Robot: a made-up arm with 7 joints. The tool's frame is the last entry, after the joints. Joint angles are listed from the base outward.
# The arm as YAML. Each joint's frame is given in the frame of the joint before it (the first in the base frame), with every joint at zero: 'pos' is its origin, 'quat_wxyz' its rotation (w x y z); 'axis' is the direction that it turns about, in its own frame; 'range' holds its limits. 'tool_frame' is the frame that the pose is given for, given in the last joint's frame.
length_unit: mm
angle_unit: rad
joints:
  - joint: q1
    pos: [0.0, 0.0, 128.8]
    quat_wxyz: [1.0, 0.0, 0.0, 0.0]
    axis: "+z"
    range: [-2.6, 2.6]
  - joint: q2
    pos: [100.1, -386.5, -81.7]
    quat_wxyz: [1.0, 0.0, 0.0, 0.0]
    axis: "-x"
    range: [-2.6, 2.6]
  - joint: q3
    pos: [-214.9, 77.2, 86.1]
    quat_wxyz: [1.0, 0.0, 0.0, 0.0]
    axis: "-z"
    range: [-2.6, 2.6]
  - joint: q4
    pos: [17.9, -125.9, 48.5]
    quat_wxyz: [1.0, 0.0, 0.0, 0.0]
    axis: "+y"
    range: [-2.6, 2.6]
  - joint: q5
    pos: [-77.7, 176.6, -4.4]
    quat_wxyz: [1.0, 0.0, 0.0, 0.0]
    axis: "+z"
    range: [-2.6, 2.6]
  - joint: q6
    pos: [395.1, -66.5, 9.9]
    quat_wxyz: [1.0, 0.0, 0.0, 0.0]
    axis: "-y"
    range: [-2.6, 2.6]
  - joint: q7
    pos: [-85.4, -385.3, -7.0]
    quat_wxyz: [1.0, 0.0, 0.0, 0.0]
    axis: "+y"
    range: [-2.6, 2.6]
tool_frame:
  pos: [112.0, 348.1, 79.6]
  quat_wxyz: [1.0, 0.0, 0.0, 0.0]
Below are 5 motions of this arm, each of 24 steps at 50 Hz.
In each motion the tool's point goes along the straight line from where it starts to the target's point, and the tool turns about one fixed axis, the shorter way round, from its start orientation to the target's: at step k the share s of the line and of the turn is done. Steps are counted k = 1, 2, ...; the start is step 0. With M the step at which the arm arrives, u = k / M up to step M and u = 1 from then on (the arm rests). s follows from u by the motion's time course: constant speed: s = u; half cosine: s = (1 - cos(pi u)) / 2; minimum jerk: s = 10 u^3 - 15 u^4 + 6 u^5.
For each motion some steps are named. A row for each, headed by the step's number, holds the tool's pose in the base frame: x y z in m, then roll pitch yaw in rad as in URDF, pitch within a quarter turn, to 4 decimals.
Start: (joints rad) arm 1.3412 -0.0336 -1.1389 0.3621 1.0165 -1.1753 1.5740
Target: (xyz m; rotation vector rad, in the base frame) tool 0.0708 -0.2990 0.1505 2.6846 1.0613 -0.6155
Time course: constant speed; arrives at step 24
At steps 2, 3, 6, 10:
2: 0.0146 -0.2763 0.1073 2.8632 0.2404 0.3041
3: 0.0172 -0.2773 0.1093 2.8720 0.2524 0.3222
6: 0.0249 -0.2804 0.1152 2.8998 0.2876 0.3777
10: 0.0351 -0.2846 0.1230 2.9406 0.3319 0.4542

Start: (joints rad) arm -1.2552 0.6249 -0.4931 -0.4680 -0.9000 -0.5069 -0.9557
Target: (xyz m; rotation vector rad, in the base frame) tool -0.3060 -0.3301 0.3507 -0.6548 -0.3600 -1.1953
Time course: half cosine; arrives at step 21
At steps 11, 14, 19, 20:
11: -0.3151 -0.2500 0.3801 -0.3717 -0.7616 -1.1988
14: -0.3109 -0.2868 0.3666 -0.3616 -0.6973 -1.1700
19: -0.3064 -0.3263 0.3521 -0.3488 -0.6288 -1.1399
20: -0.3061 -0.3291 0.3511 -0.3478 -0.6238 -1.1377

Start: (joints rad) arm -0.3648 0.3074 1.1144 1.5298 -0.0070 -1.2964 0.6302
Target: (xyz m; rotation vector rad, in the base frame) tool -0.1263 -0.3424 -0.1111 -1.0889 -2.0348 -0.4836
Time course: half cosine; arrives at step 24
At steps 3, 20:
3: -0.2897 -0.2957 -0.1520 -2.9968 -0.0688 1.6523
20: -0.1377 -0.3391 -0.1140 -3.0754 -0.8263 2.0909

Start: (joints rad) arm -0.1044 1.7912 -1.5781 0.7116 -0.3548 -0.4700 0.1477
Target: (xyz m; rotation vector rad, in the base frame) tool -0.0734 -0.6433 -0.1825 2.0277 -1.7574 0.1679
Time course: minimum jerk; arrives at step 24
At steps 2, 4, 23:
2: 0.0337 -0.5105 -0.2921 -2.9422 -0.0091 -1.3900
4: 0.0304 -0.5146 -0.2887 -2.9564 -0.0205 -1.3921
23: -0.0733 -0.6432 -0.1826 2.8659 -0.3848 -1.3742

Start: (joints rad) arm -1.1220 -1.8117 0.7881 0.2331 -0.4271 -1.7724 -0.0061
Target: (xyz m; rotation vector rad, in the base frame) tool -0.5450 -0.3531 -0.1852 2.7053 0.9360 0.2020
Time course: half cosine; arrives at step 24
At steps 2, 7, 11, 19, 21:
2: -0.3443 -0.0922 -0.2526 2.6886 -0.5704 0.7181
7: -0.3808 -0.1396 -0.2404 2.7206 -0.4751 0.7024
11: -0.4296 -0.2031 -0.2240 2.7588 -0.3469 0.6875
19: -0.5239 -0.3257 -0.1923 2.8245 -0.0984 0.6735
21: -0.5372 -0.3430 -0.1878 2.8334 -0.0632 0.6729

